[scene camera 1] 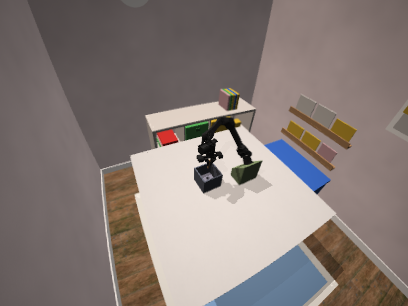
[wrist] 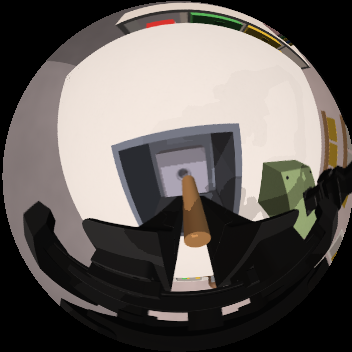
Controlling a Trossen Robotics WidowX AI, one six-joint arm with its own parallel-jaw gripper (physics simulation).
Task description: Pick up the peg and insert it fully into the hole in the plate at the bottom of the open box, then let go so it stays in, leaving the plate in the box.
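Frame: origin at the arm's base, x right, y ahead, z up, level; millimetres.
Where they show: gripper, fingertip midpoint: [scene camera 1: 208, 165] [wrist: 190, 200]; arm's base, origin of the base link: [scene camera 1: 248, 163] [wrist: 308, 200].
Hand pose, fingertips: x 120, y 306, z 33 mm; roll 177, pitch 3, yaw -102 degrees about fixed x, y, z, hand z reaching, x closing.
Things, the pixels of their top centre, and the offset from my fingertips. Level surfaces: height alone.
- brown round peg, middle of its top: [wrist: 193, 240] [scene camera 1: 209, 160] dz +48, dx +5, dy -2 mm
- open dark box, middle of its top: [wrist: 181, 194] [scene camera 1: 208, 171] dz -43, dx -17, dy +12 mm
- light grey plate, middle of its top: [wrist: 182, 174] dz -120, dx -17, dy +12 mm
- white table, its level: dz -181 mm
The brown round peg [scene camera 1: 209, 162] [wrist: 195, 215] is held between the fingers of my gripper [scene camera 1: 209, 160] [wrist: 190, 200], which is shut on it. The peg points down over the open dark box [scene camera 1: 200, 183] [wrist: 136, 172]. The light grey plate [wrist: 169, 184] lies at the bottom of the box. In the wrist view the peg's far end overlaps the lower right edge of the plate's hole [wrist: 181, 172]. The gap between the peg's end and the plate cannot be told. In the scene view the fingers are above the box's rim.
A green angular block [scene camera 1: 246, 172] [wrist: 277, 186] stands on the white table [scene camera 1: 225, 235] [wrist: 115, 90], to the right of the box, close by the arm's lower part. A low shelf unit [scene camera 1: 200, 112] with coloured bins stands behind the table.
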